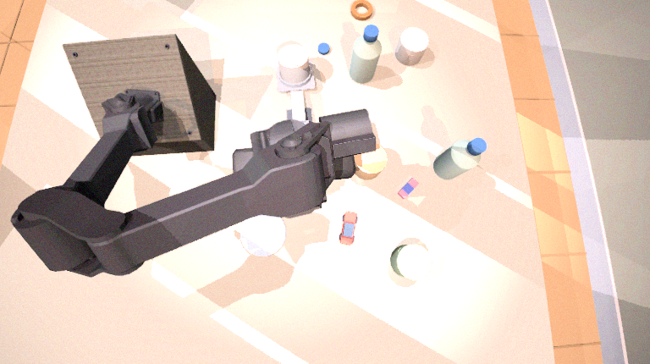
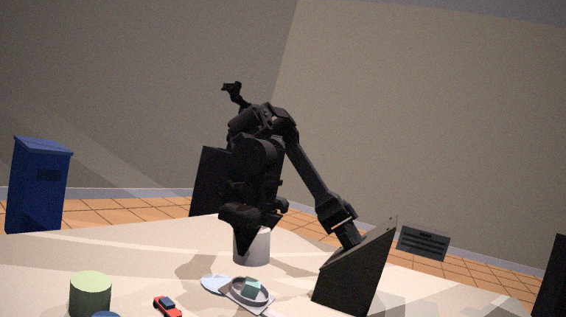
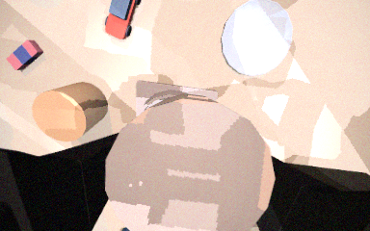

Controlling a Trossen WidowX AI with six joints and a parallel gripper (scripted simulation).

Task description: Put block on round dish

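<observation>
My gripper tip is 10 mm short of the teal block, 30 mm to the right of it and 70 mm above it. The rest, counted from my gripper tip: round dish: 80 mm behind, 100 mm to the right, 150 mm below; then red toy car: 110 mm ahead, 80 mm to the right, 140 mm below; then small balance: 150 mm to the left, 130 mm below.
</observation>
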